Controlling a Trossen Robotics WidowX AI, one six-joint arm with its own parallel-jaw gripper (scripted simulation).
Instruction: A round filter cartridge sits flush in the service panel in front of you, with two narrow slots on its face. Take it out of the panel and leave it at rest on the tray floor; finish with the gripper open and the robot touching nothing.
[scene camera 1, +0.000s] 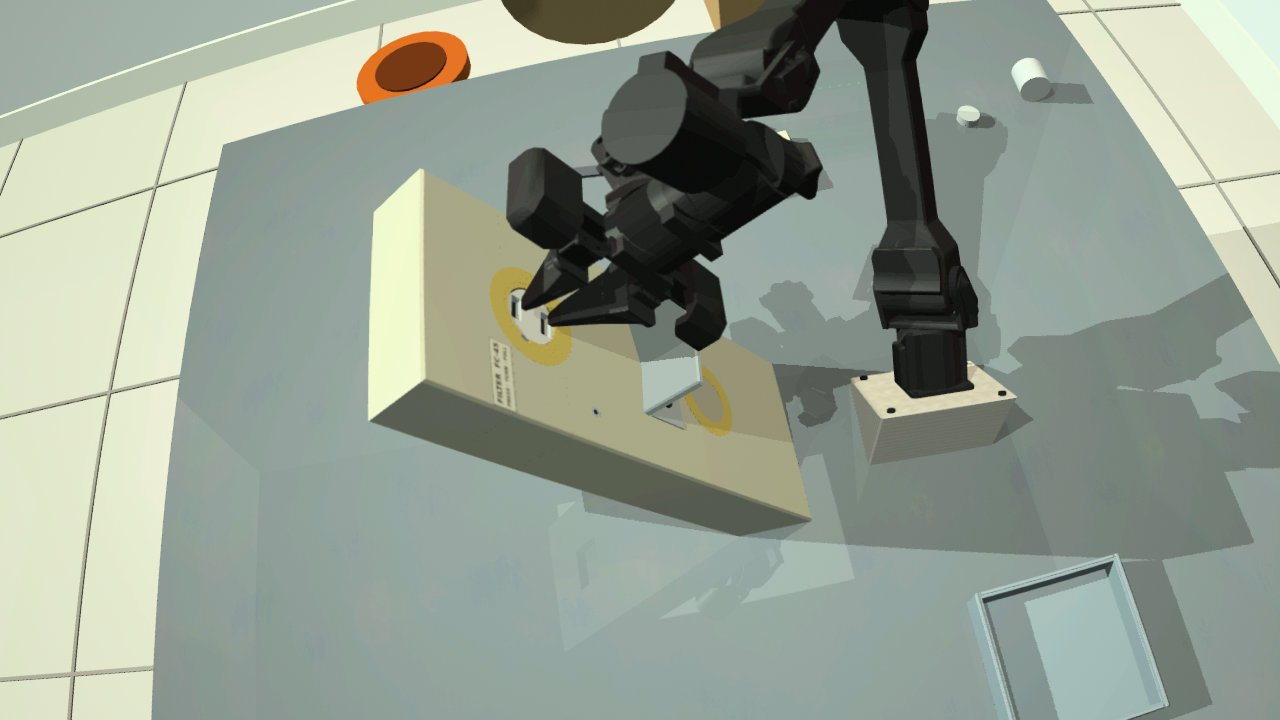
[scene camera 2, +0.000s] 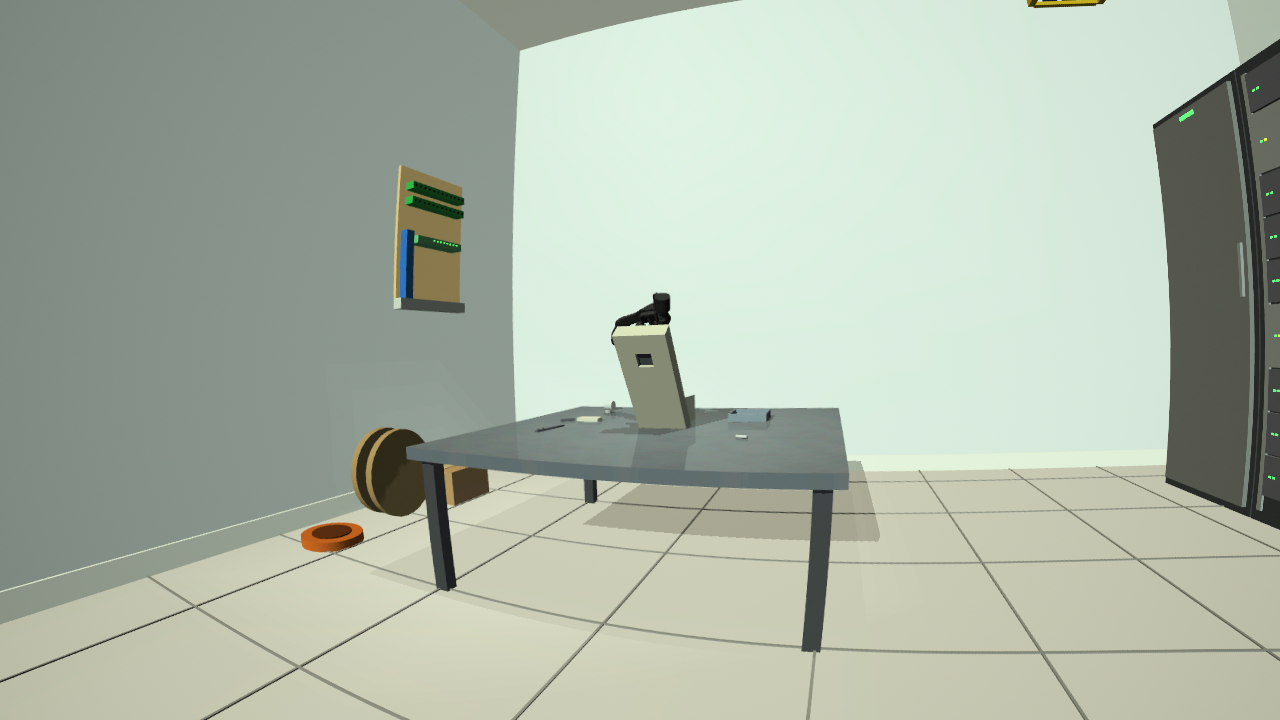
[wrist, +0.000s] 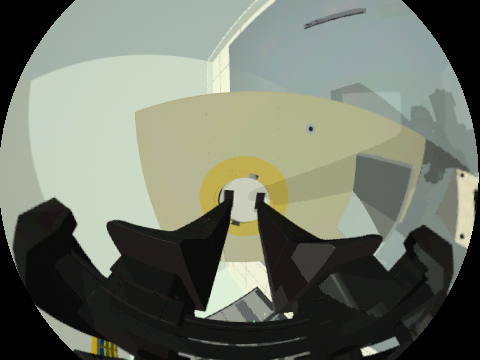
Labels:
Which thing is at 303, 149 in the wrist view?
A beige service panel.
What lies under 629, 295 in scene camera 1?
My gripper.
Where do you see a beige service panel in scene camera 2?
646, 353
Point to a beige service panel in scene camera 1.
447, 364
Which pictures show the round filter cartridge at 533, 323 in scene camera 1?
Scene camera 1 and the wrist view only.

